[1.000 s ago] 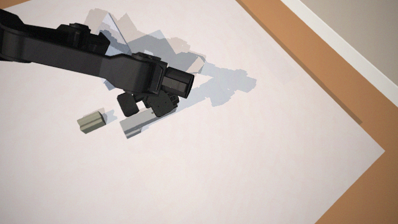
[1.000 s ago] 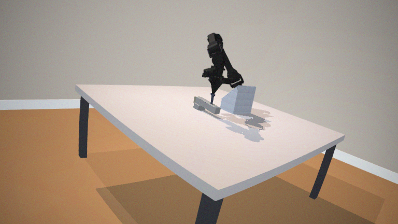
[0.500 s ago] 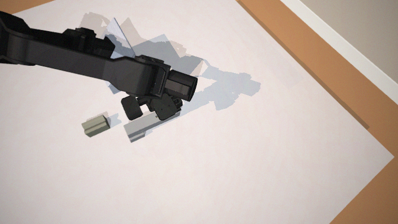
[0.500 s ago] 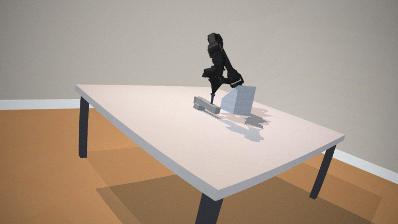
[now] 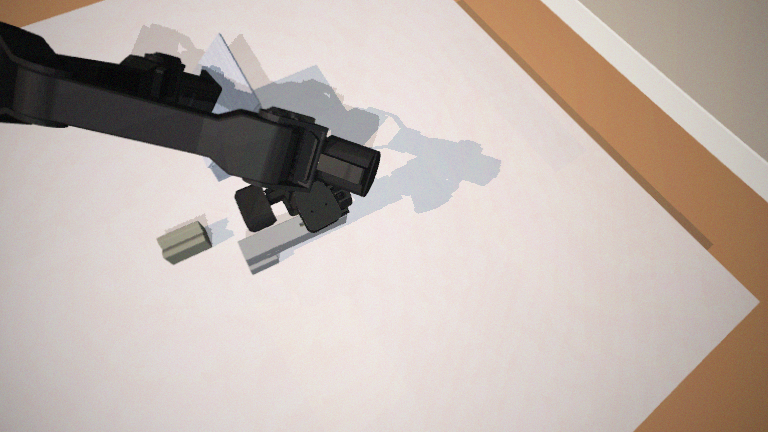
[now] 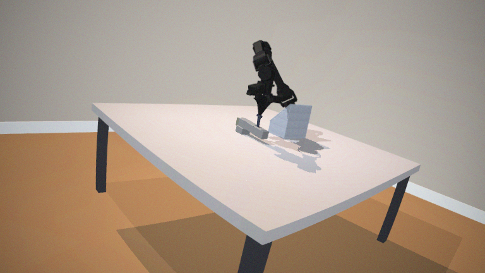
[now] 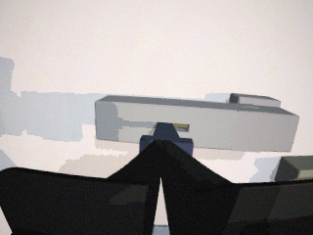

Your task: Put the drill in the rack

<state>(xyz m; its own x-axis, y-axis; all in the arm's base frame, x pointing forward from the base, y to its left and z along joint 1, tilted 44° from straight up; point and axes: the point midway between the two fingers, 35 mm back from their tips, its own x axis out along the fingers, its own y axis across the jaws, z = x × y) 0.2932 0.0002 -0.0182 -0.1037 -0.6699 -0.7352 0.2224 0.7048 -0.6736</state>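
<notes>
My gripper tip is 3 cm above the dark blue key. From my gripper tip the other things lie so: grey block 8 cm below, 4 cm to the right, 1 cm behind; pale grey drill 7 cm below, 6 cm to the right, 2 cm behind; olive-grey rack 19 cm to the right, 12 cm behind, 10 cm below.
</notes>
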